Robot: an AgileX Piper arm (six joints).
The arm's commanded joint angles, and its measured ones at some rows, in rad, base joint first. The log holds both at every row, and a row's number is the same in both.
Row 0, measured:
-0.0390, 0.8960, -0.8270, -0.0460, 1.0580, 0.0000
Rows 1 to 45, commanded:
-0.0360, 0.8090, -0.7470, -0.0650, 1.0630, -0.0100
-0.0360, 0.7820, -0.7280, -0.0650, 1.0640, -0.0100
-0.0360, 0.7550, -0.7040, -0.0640, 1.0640, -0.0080
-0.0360, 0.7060, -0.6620, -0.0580, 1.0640, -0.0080
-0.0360, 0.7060, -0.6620, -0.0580, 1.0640, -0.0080
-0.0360, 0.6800, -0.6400, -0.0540, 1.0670, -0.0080
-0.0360, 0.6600, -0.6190, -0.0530, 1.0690, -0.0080
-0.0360, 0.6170, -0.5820, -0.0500, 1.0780, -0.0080
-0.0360, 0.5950, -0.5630, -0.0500, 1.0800, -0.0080
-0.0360, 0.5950, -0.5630, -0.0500, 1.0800, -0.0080
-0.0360, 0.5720, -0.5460, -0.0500, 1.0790, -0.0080
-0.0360, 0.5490, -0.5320, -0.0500, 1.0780, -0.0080
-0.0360, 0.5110, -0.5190, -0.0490, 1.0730, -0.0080
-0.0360, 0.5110, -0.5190, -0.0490, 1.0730, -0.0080
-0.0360, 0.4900, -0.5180, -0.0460, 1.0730, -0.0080
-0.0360, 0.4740, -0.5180, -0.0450, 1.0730, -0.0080
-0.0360, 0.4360, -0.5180, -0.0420, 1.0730, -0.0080
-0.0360, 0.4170, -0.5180, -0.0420, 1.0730, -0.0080
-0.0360, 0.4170, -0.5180, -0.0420, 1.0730, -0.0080
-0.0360, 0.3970, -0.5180, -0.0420, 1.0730, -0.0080
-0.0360, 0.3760, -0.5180, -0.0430, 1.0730, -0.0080
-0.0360, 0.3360, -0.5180, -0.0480, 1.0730, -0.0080
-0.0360, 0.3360, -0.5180, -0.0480, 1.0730, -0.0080
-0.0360, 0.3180, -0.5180, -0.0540, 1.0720, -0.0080
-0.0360, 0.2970, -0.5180, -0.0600, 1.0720, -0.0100
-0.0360, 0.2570, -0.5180, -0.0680, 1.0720, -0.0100
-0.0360, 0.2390, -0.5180, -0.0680, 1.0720, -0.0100
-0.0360, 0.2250, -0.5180, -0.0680, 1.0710, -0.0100
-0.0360, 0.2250, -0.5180, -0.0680, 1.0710, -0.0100
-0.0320, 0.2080, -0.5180, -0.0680, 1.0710, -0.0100
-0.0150, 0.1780, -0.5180, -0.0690, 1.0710, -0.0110
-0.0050, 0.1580, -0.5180, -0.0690, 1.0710, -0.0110
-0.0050, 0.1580, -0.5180, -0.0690, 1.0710, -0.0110
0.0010, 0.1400, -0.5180, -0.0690, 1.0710, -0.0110
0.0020, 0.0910, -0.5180, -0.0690, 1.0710, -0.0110
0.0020, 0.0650, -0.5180, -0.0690, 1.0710, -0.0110
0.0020, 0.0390, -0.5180, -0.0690, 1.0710, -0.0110
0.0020, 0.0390, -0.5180, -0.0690, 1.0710, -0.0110
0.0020, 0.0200, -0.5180, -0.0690, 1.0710, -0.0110
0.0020, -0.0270, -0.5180, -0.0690, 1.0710, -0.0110
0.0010, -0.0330, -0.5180, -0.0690, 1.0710, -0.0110
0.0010, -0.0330, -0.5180, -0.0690, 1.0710, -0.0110
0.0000, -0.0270, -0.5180, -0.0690, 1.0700, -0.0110
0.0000, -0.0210, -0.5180, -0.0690, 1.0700, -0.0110
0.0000, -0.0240, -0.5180, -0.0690, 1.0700, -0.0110
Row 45, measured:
0.0010, -0.0040, -0.5180, -0.0600, 1.0810, 0.0000
